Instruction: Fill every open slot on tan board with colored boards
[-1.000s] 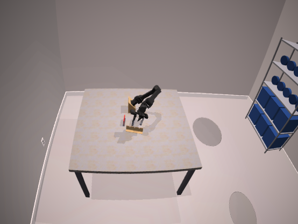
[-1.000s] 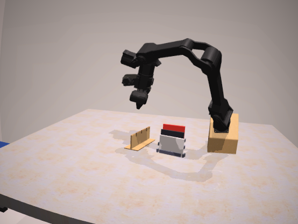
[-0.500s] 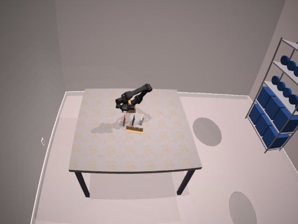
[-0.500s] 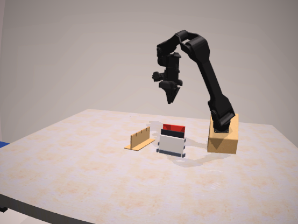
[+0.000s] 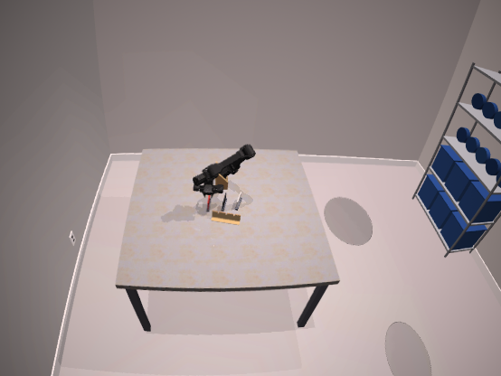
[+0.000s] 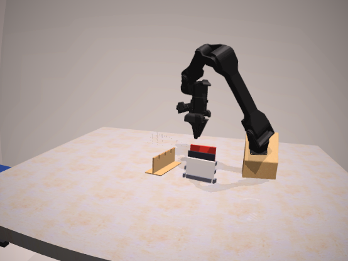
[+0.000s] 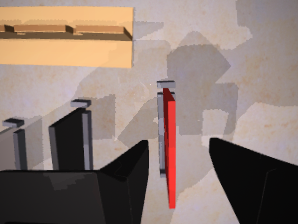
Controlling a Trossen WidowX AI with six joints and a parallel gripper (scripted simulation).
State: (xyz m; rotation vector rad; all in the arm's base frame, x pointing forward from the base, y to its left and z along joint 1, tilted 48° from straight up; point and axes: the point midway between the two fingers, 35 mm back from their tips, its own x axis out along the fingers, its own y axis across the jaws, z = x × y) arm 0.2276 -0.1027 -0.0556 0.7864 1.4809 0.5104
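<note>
The red board is 30 mm behind my gripper tip, 10 mm to the left of it and 70 mm below it. Also, from my gripper tip: dark navy board: 30 mm behind, 110 mm to the left, 70 mm below; then white board: 30 mm behind, 200 mm to the left, 70 mm below; then tan board: 100 mm ahead, 110 mm to the left, 70 mm below.
</note>
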